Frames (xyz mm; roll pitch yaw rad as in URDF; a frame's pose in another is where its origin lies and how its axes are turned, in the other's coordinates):
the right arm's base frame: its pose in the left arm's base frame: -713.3 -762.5 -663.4 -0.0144 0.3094 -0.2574
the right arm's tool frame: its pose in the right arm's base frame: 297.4 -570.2 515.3 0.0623 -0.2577 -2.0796
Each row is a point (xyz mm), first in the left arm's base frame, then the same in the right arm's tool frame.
Working: the left arm's base frame: its pose in the right arm's tool frame: -1163.6 -705.1 642.1 0.1837 -0.4279 2.2468

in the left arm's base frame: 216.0 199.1 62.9
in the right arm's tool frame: -1404.8 -698.8 821.1
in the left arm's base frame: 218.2 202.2 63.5
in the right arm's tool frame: -1408.1 -699.5 823.0
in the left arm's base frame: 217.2 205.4 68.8
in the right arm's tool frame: -1407.7 -703.4 827.9
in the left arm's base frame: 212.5 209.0 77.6
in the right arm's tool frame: -1404.1 -711.0 834.4
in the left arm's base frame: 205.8 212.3 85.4
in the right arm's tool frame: -1399.6 -719.6 839.2
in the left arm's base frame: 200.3 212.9 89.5
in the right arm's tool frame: -1395.2 -724.7 840.6
